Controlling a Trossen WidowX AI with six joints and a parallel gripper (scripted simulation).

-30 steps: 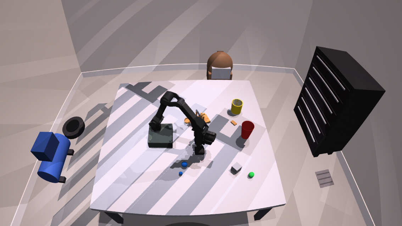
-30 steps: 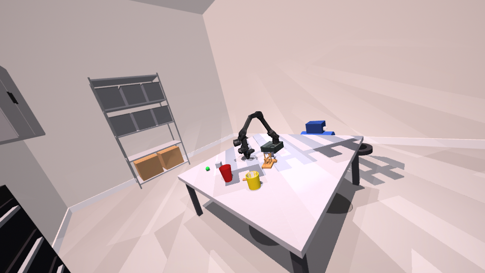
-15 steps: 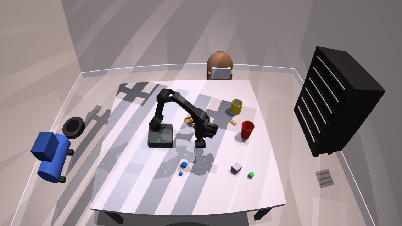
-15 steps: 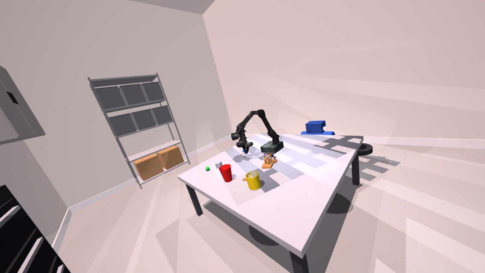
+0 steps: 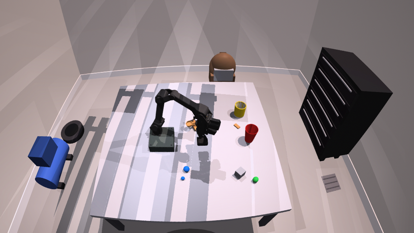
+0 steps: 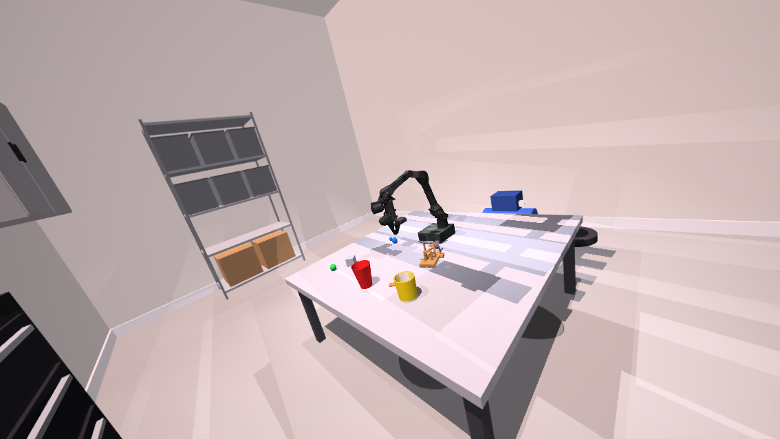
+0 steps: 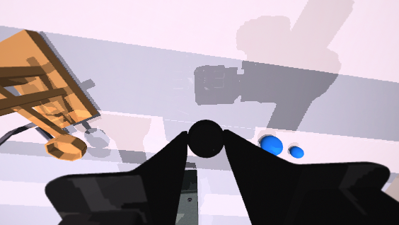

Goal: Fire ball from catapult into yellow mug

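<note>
The wooden catapult lies 240 mm to the left of my gripper tip, 80 mm below it and 60 mm behind it. Round my gripper tip: black ball 10 mm above; then red cup 330 mm ahead, 160 mm to the left, 100 mm below; then grey cube 270 mm ahead, 140 mm to the right, 100 mm below.
</note>
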